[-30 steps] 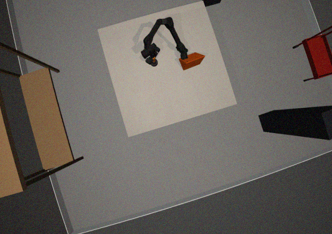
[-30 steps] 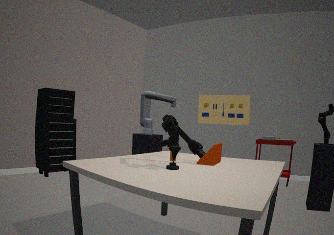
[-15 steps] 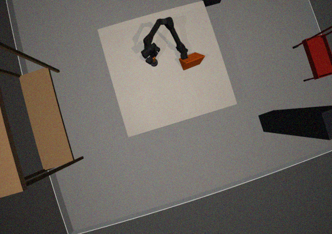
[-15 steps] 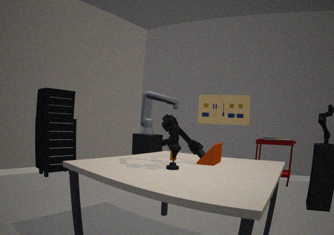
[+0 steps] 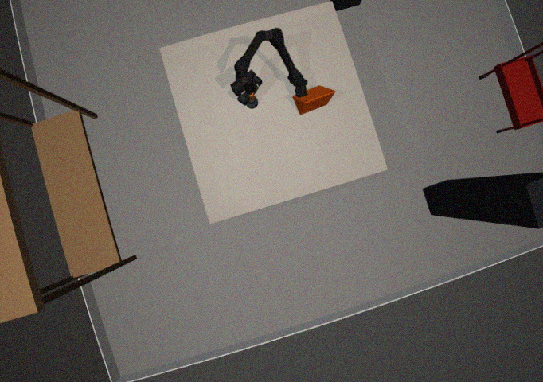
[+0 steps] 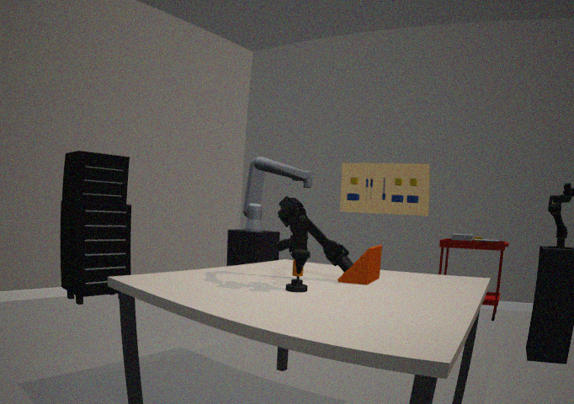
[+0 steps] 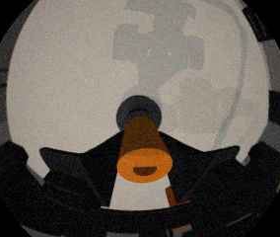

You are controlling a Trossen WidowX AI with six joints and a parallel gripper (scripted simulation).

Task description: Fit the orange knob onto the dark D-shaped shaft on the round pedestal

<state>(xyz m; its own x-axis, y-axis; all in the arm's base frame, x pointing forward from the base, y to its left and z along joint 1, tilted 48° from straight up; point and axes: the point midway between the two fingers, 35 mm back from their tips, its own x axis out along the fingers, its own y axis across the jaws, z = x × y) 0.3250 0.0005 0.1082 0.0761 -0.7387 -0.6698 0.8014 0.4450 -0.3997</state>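
The orange knob is 20 mm above my gripper tip. The rest, counted from my gripper tip: dark round pedestal: 40 mm below.
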